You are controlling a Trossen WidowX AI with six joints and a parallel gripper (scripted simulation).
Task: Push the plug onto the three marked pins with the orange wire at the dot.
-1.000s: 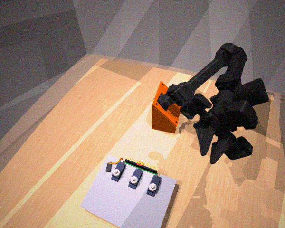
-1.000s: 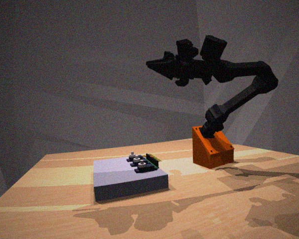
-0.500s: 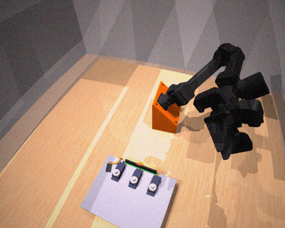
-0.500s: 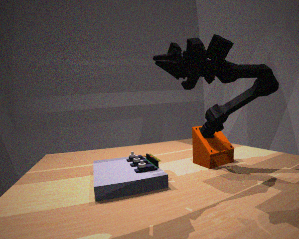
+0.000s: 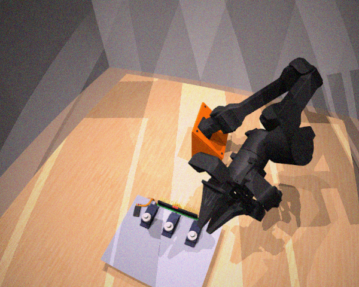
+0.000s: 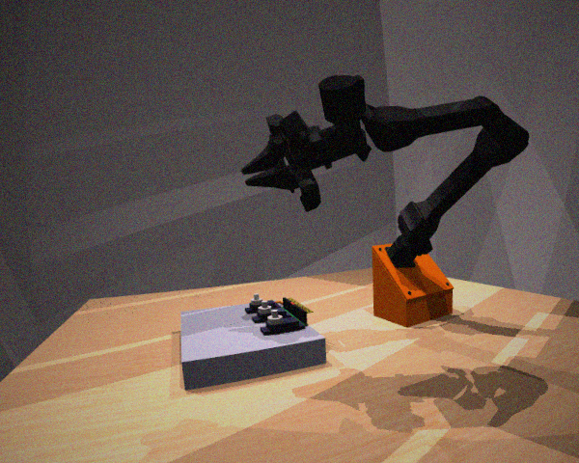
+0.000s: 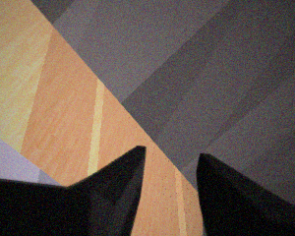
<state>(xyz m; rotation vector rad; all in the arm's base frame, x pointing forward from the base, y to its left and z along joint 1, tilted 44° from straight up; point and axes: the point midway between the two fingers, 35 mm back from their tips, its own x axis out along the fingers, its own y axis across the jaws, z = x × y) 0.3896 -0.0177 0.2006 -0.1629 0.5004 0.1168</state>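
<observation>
My gripper tip is 260 mm above the red band, 120 mm to the left of it and 120 mm past it. Also, from my gripper tip: grey holder (300 mm below, 110 mm to the right, 40 mm ahead).
</observation>
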